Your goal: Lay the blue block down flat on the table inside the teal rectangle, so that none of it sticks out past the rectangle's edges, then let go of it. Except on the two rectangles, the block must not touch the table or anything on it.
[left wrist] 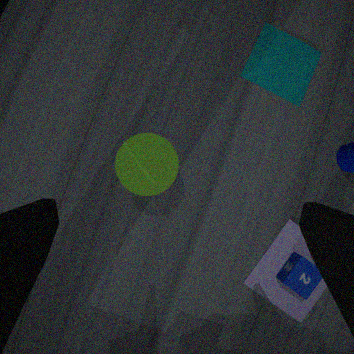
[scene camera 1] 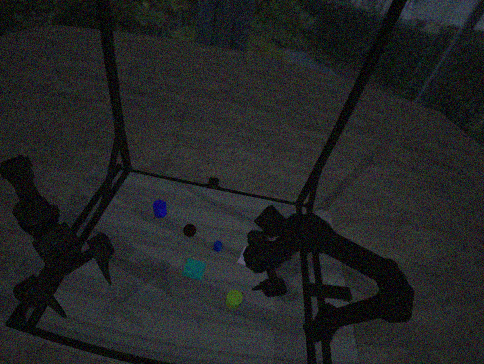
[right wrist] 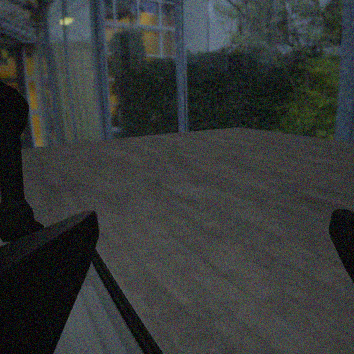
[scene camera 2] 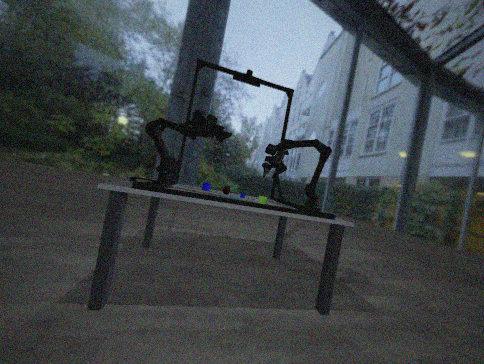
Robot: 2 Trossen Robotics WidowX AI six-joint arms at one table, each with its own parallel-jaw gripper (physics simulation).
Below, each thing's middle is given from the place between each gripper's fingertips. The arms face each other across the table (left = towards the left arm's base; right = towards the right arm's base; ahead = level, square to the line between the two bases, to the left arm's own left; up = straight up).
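Counting from my left hand, I find the lime green cylinder [left wrist: 146, 164] 150 mm below it, 30 mm ahead of it and 10 mm to the right of it. The pale lilac rectangle [left wrist: 261, 279] is 170 mm below that same left hand, 150 mm behind it and 10 mm to the left of it, while the teal rectangle [left wrist: 278, 62] is 170 mm below the left hand, 40 mm behind it and 180 mm to the right of it.
My right gripper is 340 mm above the teal rectangle, 270 mm past it and 120 mm to the right of it. Measured from my right hand, the lime green cylinder is 320 mm below, 200 mm behind and 280 mm to the left, and the pale lilac rectangle is 340 mm below, 380 mm behind and 310 mm to the left.
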